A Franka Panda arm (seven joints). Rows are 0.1 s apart.
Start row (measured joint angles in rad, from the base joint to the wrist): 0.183, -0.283, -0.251, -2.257, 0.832, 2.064, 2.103
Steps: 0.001, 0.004, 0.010, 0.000, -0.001, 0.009, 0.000; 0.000, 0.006, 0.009, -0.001, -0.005, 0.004, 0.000; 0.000, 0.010, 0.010, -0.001, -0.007, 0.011, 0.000; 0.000, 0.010, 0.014, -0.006, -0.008, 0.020, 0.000; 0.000, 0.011, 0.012, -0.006, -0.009, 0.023, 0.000; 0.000, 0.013, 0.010, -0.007, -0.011, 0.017, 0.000; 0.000, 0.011, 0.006, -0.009, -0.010, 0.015, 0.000; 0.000, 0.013, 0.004, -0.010, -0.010, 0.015, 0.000; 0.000, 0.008, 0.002, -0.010, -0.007, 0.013, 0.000; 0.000, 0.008, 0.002, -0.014, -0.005, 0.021, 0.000; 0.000, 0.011, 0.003, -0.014, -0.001, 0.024, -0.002; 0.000, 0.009, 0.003, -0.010, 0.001, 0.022, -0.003; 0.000, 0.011, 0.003, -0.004, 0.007, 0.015, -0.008; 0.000, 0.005, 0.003, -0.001, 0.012, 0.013, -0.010
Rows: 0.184, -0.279, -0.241, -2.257, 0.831, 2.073, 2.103; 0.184, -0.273, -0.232, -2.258, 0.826, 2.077, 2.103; 0.184, -0.263, -0.222, -2.259, 0.819, 2.088, 2.103; 0.184, -0.253, -0.208, -2.265, 0.811, 2.108, 2.103; 0.184, -0.242, -0.196, -2.271, 0.802, 2.131, 2.103; 0.184, -0.229, -0.186, -2.278, 0.791, 2.148, 2.103; 0.184, -0.218, -0.180, -2.287, 0.781, 2.163, 2.103; 0.184, -0.205, -0.176, -2.297, 0.771, 2.178, 2.103; 0.184, -0.197, -0.174, -2.307, 0.764, 2.191, 2.103; 0.184, -0.189, -0.172, -2.321, 0.759, 2.212, 2.103; 0.184, -0.178, -0.169, -2.335, 0.758, 2.236, 2.101; 0.184, -0.169, -0.166, -2.345, 0.759, 2.258, 2.098; 0.184, -0.158, -0.163, -2.349, 0.766, 2.273, 2.090; 0.184, -0.153, -0.160, -2.350, 0.778, 2.286, 2.080
